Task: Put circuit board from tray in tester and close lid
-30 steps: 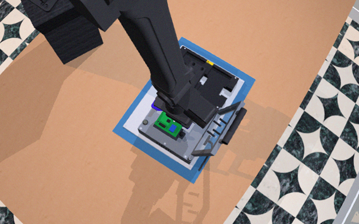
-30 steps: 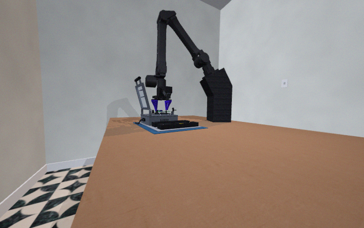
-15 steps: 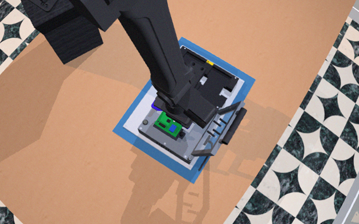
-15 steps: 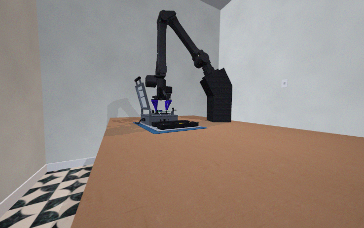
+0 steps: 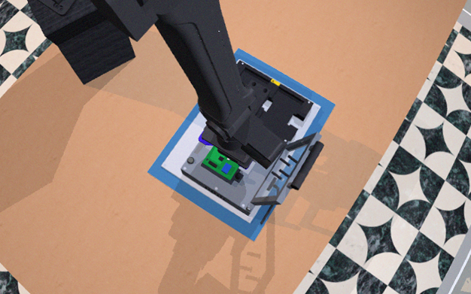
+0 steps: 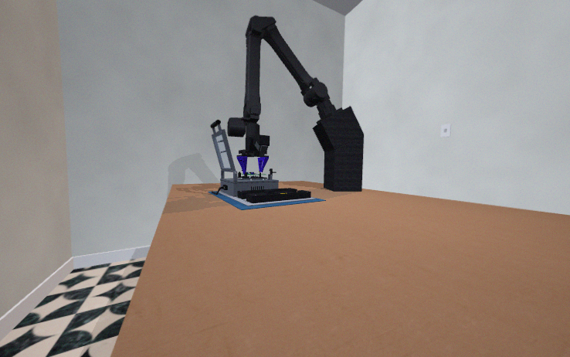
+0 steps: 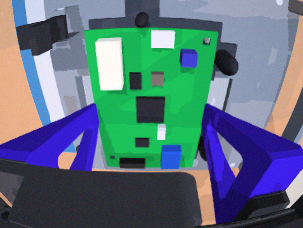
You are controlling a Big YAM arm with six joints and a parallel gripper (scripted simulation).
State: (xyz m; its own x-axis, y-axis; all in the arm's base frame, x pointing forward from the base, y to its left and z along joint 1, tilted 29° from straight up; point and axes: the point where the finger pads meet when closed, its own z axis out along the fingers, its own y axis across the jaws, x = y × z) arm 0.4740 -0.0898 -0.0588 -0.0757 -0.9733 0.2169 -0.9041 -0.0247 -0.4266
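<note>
My hand is 20 mm above the black plate, 10 mm to the right of it and 10 mm short of it. The rest, counted from my hand: green circuit board (right at my hand); then tester (40 mm to the left, 40 mm ahead, 30 mm above); then dark latch hook (60 mm to the left, 50 mm behind).
</note>
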